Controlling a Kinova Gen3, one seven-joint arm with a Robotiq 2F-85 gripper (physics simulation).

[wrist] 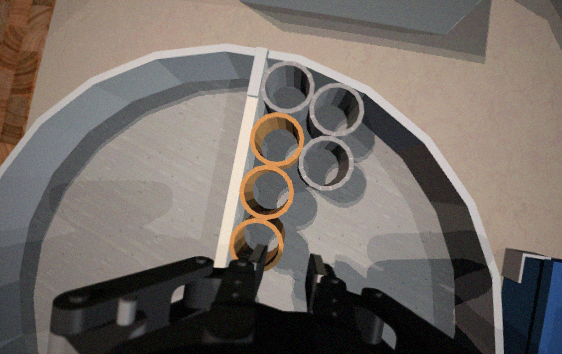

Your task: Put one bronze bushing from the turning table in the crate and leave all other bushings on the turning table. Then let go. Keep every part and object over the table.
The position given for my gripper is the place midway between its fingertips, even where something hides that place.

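Observation:
There's a round grey turning table (140, 166) that I can see here, and my gripper (286, 263) is visible as well.

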